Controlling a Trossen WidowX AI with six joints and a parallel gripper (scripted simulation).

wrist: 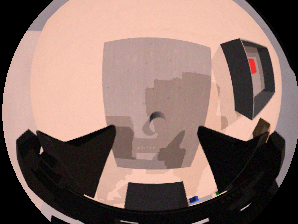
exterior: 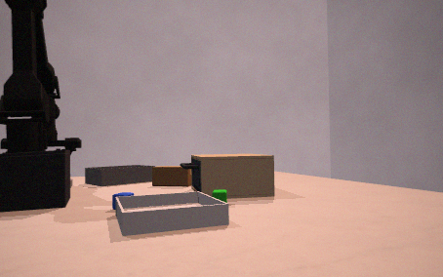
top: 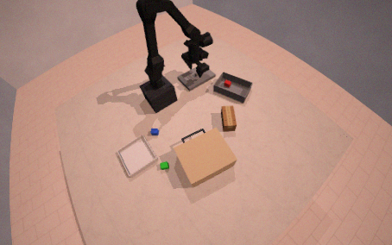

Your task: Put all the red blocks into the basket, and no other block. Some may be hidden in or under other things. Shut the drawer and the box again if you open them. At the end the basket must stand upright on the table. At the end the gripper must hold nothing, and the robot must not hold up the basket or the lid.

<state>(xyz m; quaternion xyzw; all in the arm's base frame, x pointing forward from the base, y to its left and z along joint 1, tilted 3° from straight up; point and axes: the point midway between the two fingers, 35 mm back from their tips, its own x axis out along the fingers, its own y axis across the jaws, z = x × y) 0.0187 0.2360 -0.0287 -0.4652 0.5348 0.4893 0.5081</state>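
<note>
Right now my hand is 60 mm above the grey flat piece. Also, from my hand: small brown box 340 mm ahead, 90 mm to the right, 40 mm below; blue block 140 mm ahead, 390 mm to the right, 60 mm below; drawer 390 mm ahead, 300 mm to the right, 30 mm below.
</note>
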